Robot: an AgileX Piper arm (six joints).
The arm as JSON. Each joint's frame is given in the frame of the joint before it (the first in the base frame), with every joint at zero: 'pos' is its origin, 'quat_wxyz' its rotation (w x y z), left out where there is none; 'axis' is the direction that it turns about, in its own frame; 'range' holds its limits. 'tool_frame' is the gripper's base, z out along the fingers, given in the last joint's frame.
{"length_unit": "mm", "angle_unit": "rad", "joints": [
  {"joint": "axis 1", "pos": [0.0, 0.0, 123.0], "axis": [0.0, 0.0, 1.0], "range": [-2.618, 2.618]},
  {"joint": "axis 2", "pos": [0.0, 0.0, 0.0], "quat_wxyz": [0.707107, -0.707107, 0.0, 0.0], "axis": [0.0, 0.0, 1.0], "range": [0.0, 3.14]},
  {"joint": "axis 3", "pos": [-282.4, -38.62, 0.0], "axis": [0.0, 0.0, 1.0], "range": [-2.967, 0.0]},
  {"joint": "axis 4", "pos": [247.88, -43.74, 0.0], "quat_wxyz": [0.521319, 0.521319, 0.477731, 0.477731], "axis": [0.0, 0.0, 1.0], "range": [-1.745, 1.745]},
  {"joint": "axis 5", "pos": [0.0, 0.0, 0.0], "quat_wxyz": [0.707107, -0.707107, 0.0, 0.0], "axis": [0.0, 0.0, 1.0], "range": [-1.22, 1.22]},
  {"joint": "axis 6", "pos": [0.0, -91.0, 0.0], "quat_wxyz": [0.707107, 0.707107, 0.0, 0.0], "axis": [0.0, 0.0, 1.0], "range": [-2.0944, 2.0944]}
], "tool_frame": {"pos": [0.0, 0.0, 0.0]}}
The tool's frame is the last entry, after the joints.
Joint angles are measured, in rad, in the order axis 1, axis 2, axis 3, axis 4, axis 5, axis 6. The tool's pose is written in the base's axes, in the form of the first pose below.
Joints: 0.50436, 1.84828, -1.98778, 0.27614, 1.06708, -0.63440
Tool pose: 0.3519, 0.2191, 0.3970, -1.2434, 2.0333, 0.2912
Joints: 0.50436, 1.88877, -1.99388, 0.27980, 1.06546, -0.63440
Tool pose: 0.3612, 0.2245, 0.3820, -1.2541, 2.0639, 0.2995
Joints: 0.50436, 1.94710, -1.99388, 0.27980, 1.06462, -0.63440
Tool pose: 0.3739, 0.2315, 0.3568, -1.2749, 2.1175, 0.3062
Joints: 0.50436, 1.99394, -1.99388, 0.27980, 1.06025, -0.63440
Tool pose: 0.3834, 0.2367, 0.3362, -1.2889, 2.1579, 0.3109
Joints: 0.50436, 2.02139, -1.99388, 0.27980, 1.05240, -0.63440
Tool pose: 0.3889, 0.2396, 0.3242, -1.2936, 2.1777, 0.3125
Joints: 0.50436, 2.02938, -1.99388, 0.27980, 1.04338, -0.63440
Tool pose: 0.3910, 0.2406, 0.3209, -1.2904, 2.1785, 0.3116
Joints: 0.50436, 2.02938, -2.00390, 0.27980, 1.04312, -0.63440
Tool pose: 0.3913, 0.2408, 0.3239, -1.2867, 2.1690, 0.3104
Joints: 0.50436, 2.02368, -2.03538, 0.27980, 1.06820, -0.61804
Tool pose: 0.3893, 0.2400, 0.3347, -1.2729, 2.1643, 0.3177
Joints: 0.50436, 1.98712, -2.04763, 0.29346, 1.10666, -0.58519
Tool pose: 0.3791, 0.2362, 0.3533, -1.2432, 2.1694, 0.3504
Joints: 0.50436, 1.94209, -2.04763, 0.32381, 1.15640, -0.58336
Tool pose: 0.3649, 0.2317, 0.3713, -1.2524, 2.1626, 0.3938
